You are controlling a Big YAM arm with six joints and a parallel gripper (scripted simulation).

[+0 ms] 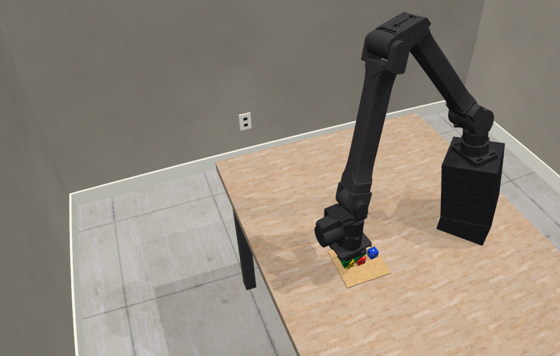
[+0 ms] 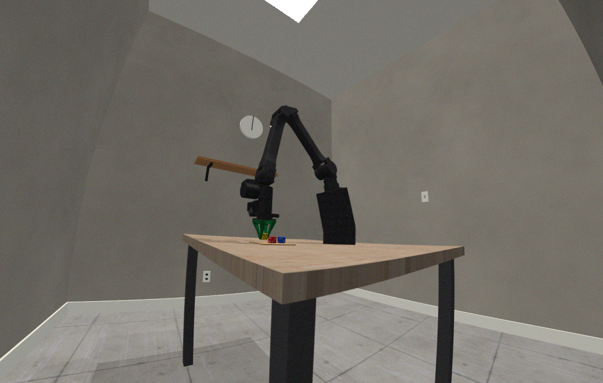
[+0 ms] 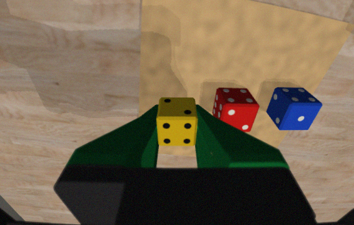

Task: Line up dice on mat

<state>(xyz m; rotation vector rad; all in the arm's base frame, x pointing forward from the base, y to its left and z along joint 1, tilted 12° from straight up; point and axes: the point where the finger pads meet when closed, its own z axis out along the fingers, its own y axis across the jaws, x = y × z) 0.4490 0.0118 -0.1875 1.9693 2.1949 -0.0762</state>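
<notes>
The red die is 40 mm behind my hand and 10 mm below it. Round my hand: blue die 90 mm behind, 10 mm to the right, 10 mm below; tan mat 40 mm behind, 20 mm below; yellow die right at my hand.
</notes>
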